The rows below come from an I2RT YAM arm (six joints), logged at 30 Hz.
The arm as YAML. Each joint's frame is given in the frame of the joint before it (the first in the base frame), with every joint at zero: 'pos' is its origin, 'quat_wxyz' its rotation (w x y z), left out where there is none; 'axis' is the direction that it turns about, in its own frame. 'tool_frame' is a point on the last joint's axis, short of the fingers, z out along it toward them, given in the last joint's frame.
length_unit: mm
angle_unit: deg
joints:
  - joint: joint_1
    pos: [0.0, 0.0, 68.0]
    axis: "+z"
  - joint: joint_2
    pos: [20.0, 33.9, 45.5]
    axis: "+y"
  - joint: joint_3
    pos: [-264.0, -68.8, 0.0]
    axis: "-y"
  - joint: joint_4
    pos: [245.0, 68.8, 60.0]
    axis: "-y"
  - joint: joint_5
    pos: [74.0, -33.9, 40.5]
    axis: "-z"
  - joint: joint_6
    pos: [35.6, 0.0, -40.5]
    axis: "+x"
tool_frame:
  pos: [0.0, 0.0, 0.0]
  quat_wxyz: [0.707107, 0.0, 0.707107, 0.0]
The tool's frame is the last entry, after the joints.
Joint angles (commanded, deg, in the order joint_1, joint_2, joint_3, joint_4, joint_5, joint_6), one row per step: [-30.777, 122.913, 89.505, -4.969, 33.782, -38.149]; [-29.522, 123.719, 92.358, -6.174, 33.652, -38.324]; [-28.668, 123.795, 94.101, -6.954, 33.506, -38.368]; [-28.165, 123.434, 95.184, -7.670, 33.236, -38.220]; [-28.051, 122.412, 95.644, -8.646, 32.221, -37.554]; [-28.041, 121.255, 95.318, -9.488, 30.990, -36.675]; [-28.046, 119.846, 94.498, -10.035, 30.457, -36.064]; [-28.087, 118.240, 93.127, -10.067, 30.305, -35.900]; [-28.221, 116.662, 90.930, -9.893, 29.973, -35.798]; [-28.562, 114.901, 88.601, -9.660, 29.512, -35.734]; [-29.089, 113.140, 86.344, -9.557, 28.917, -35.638]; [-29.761, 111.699, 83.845, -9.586, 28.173, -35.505]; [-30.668, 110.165, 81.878, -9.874, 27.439, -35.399]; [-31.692, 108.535, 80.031, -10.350, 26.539, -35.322]
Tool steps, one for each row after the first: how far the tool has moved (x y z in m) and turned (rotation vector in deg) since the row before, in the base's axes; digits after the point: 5 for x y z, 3 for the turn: [0.01176, 0.00555, 0.00767, -0.404, -0.627, 1.447]; [0.00684, 0.00466, 0.00808, -0.368, -0.782, 0.993]; [0.00328, 0.00331, 0.00806, -0.157, -0.835, 0.647]; [-0.00066, 0.00206, 0.00944, 0.515, -1.257, 0.612]; [-0.00267, 0.00226, 0.00613, 0.957, -1.019, 0.579]; [-0.00419, 0.00251, 0.00580, 0.484, -0.659, 0.125]; [-0.00544, 0.00260, 0.00488, 0.045, -0.348, 0.001]; [-0.00699, 0.00269, -0.00004, 0.419, 0.223, 0.086]; [-0.00840, 0.00167, 0.00050, 0.421, 0.117, 0.000]; [-0.00918, 0.00061, 0.00049, 0.534, 0.101, -0.096]; [-0.00976, -0.00009, -0.00373, 0.973, 0.626, -0.147]; [-0.01022, -0.00168, -0.00050, 0.791, 0.317, -0.384]; [-0.01079, -0.00196, 0.00041, 0.866, 0.245, -0.362]
